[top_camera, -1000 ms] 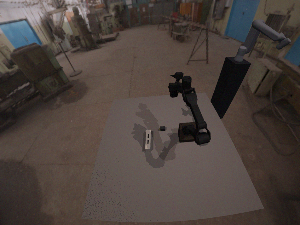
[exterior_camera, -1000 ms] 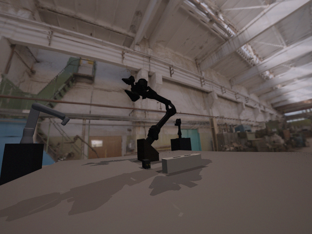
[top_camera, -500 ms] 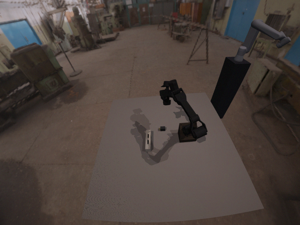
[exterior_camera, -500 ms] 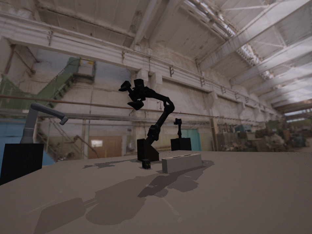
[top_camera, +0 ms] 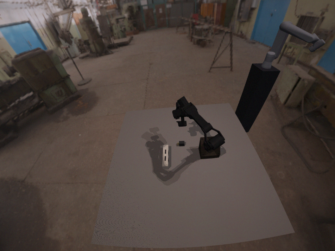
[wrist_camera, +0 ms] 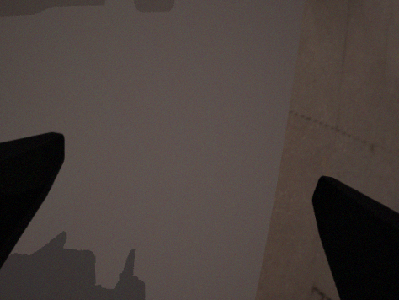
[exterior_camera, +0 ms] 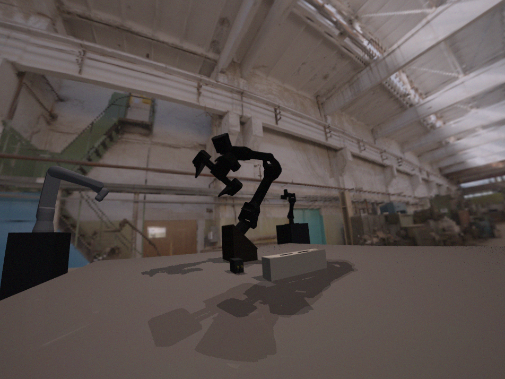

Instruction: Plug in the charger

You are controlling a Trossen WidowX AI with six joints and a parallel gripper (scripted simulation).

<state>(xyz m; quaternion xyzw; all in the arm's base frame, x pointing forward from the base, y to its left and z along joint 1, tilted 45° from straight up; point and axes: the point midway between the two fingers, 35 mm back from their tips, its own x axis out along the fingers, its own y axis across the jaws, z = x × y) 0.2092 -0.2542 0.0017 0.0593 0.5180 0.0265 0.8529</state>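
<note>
The black two-prong charger lies 25 cm below my gripper tip, 10 cm to the left of it and 1 cm behind it.
</note>
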